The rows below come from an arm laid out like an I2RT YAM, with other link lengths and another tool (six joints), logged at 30 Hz.
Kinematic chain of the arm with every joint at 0, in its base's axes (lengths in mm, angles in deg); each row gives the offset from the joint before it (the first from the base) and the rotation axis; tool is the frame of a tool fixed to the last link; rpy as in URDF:
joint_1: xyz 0 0 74.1 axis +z
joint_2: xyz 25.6 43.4 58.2 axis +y
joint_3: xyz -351.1 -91.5 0 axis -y
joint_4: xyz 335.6 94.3 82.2 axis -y
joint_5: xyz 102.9 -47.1 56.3 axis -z
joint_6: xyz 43.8 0 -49.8 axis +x
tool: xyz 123 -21 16 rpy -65.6 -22.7 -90
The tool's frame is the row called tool.
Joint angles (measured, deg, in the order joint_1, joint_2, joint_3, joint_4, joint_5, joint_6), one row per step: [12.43 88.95 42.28 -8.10 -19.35 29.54]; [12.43 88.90 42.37 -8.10 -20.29 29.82]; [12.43 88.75 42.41 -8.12 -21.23 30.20]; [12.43 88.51 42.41 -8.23 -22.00 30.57]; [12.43 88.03 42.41 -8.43 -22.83 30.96]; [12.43 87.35 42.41 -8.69 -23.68 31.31]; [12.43 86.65 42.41 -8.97 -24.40 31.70]
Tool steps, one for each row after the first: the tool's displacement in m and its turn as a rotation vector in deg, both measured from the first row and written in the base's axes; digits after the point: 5 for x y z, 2 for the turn. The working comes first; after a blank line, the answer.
Tool pose at each row, in the base's axes (x y z in m, rotation vector in deg; the steps are taken from these numbers as rounded here): [0.45515 0.13072 0.08175 -89.73 79.75 -23.25]; [0.45483 0.13342 0.08320 -89.26 79.60 -22.26]; [0.45412 0.13602 0.08499 -88.71 79.52 -21.26]; [0.45302 0.13802 0.08684 -88.24 79.51 -20.42]; [0.45169 0.14014 0.09036 -87.66 79.39 -19.60]; [0.45022 0.14229 0.09530 -87.03 79.11 -18.83]; [0.44874 0.14405 0.10024 -86.42 78.91 -18.20]

[-0.00032 0.00270 0.00145 0.91 0.15 0.32]; [-0.00103 0.00530 0.00324 1.87 0.33 0.58]; [-0.00213 0.00730 0.00509 2.67 0.51 0.75]; [-0.00346 0.00942 0.00861 3.56 0.57 0.94]; [-0.00493 0.01157 0.01355 4.48 0.49 1.19]; [-0.00641 0.01333 0.01849 5.30 0.40 1.34]
